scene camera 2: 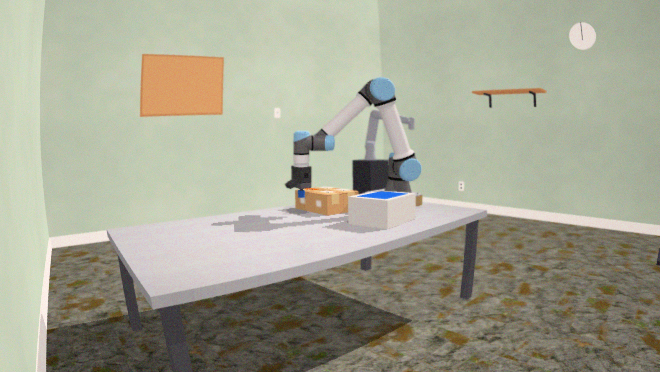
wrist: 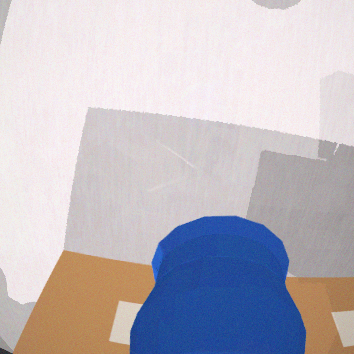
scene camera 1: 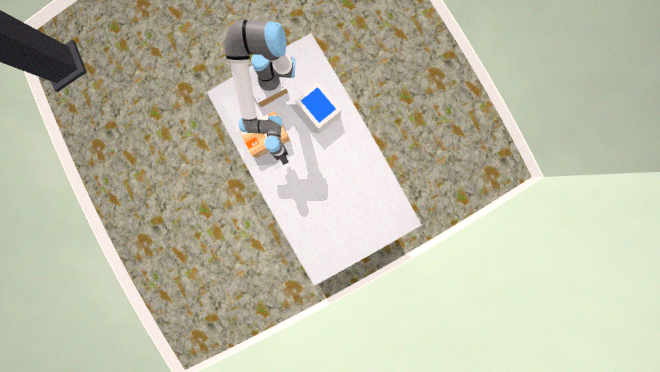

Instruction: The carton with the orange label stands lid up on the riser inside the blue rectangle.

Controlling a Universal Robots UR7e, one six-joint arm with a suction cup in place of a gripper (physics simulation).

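Places are measured from the arm's base along level axes (x left, y back, z up), in millimetres.
Pixels of known places: hand at its tool point: [scene camera 2: 301, 196] [wrist: 220, 273]; arm's base at its link origin: [scene camera 1: 269, 80].
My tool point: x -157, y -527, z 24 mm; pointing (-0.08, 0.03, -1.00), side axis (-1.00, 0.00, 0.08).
Note:
Ahead of a thing's pixels: the offset from my tool point to its middle. Level surfaces: height alone.
The carton @(dy +140, dx +20, dz -41 mm) [scene camera 1: 252, 143] [scene camera 2: 325, 201] [wrist: 88, 291] is brown with an orange label on its upper face. It lies flat on the white table @(dz -91 mm) [scene camera 1: 351, 208] [scene camera 2: 230, 259], to the left of the riser. The white riser @(dy +176, dx +376, dz -31 mm) [scene camera 1: 322, 124] [scene camera 2: 378, 212] carries the blue rectangle @(dy +176, dx +376, dz +29 mm) [scene camera 1: 318, 104] [scene camera 2: 383, 194] on top, and nothing stands on it. My suction cup [scene camera 1: 282, 158] [scene camera 2: 300, 194] [wrist: 221, 246] points straight down at the carton's outer edge. Its tip reaches past that edge and sits a little below the carton's top. Nothing hangs from it. The wrist view shows the carton's edge and pale tape patches behind the cup.
A small wooden strip [scene camera 1: 272, 97] [scene camera 2: 418, 199] lies by the arm's base, behind the riser. A dark pedestal [scene camera 2: 369, 176] stands behind the table. The arm's shadow falls across the table's middle. The table's long front half stretches toward scene camera 2.

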